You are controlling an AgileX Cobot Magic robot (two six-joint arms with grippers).
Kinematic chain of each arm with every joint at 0, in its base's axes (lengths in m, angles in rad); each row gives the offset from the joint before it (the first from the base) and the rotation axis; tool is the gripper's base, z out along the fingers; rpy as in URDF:
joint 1: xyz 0 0 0.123 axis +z
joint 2: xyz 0 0 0 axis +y
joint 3: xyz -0.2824 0 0.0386 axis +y
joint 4: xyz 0.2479 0 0.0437 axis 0.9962 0 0.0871
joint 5: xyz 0 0 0 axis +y
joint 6: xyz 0.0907 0 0.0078 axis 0.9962 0 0.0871
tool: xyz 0 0 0 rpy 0 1.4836 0
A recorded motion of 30 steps. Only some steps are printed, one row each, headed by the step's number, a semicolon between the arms.
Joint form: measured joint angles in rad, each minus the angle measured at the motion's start. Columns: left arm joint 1, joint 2, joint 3, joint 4, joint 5, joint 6; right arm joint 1, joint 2, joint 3, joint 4, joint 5, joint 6.
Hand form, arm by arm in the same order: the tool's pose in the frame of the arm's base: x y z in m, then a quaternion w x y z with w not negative. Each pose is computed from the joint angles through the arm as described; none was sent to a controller.
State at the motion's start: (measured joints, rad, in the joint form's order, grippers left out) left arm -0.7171 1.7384 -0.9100 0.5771 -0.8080 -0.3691; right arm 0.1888 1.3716 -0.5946 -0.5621 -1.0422 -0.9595
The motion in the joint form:
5: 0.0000 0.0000 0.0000 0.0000 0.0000 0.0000; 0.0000 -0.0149 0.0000 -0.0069 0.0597 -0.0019
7: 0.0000 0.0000 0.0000 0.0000 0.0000 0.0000; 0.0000 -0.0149 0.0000 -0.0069 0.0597 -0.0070
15: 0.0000 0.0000 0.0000 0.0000 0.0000 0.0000; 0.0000 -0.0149 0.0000 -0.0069 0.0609 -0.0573
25: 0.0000 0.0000 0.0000 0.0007 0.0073 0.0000; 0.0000 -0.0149 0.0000 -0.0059 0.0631 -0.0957
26: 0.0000 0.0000 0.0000 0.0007 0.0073 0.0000; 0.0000 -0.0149 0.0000 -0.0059 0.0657 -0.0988
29: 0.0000 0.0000 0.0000 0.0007 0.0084 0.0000; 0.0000 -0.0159 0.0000 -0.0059 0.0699 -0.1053
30: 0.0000 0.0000 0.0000 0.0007 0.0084 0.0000; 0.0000 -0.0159 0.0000 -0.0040 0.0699 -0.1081
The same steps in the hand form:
5: 0.2543 -0.2693 0.2400 0.60098 0.39362 0.59571 -0.35919; 0.2542 0.0901 0.2857 0.72214 -0.54354 0.32302 -0.28061
7: 0.2543 -0.2693 0.2400 0.60098 0.39362 0.59571 -0.35919; 0.2542 0.0901 0.2857 0.72142 -0.54436 0.32163 -0.28245
15: 0.2543 -0.2693 0.2400 0.60098 0.39362 0.59571 -0.35919; 0.2542 0.0900 0.2856 0.71371 -0.55255 0.30822 -0.30052
25: 0.2545 -0.2692 0.2394 0.59940 0.39437 0.59810 -0.35702; 0.2543 0.0899 0.2855 0.70720 -0.55853 0.29859 -0.31425
26: 0.2545 -0.2692 0.2394 0.59940 0.39437 0.59810 -0.35702; 0.2544 0.0899 0.2853 0.70589 -0.55959 0.29853 -0.31536
29: 0.2545 -0.2691 0.2393 0.59918 0.39443 0.59848 -0.35670; 0.2544 0.0898 0.2852 0.70373 -0.56131 0.29769 -0.31793
30: 0.2545 -0.2691 0.2393 0.59918 0.39443 0.59848 -0.35670; 0.2545 0.0897 0.2853 0.70346 -0.56108 0.29757 -0.31904

